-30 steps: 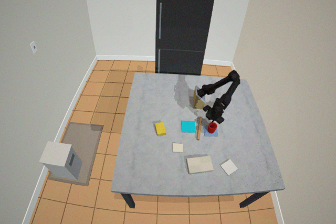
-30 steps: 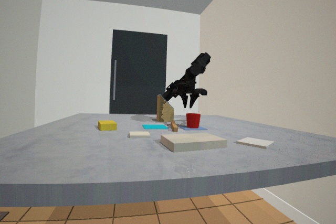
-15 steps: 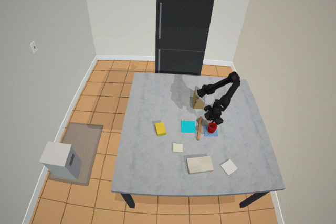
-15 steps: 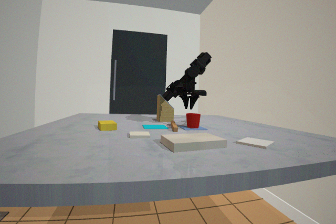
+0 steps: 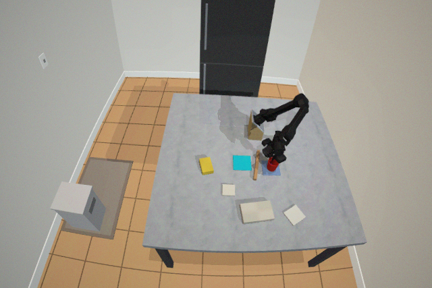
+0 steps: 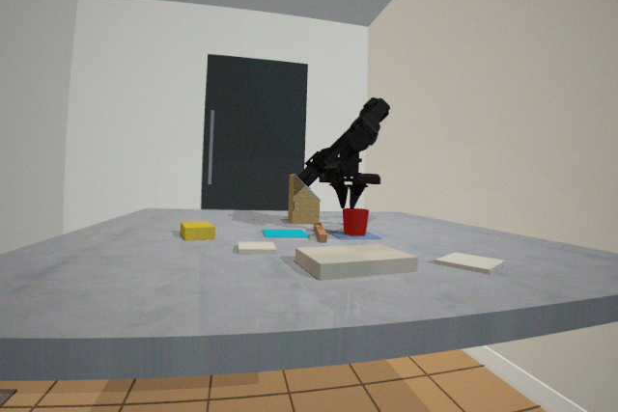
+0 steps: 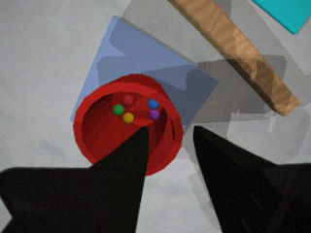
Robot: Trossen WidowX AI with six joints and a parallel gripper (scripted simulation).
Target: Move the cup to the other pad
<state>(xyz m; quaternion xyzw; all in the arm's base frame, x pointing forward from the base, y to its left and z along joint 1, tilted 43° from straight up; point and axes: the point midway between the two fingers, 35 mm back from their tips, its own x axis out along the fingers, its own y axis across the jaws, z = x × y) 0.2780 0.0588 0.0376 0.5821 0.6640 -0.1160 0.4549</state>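
My gripper tip is now 3 cm above the red cup, 2 cm short of it and 1 cm to the right of it. The rest, counted from my gripper tip: cyan pad 18 cm to the right, 8 cm below, 2 cm behind; then wooden bar 8 cm to the right, 7 cm below; then blue pad 8 cm below, 2 cm ahead, 1 cm to the left.
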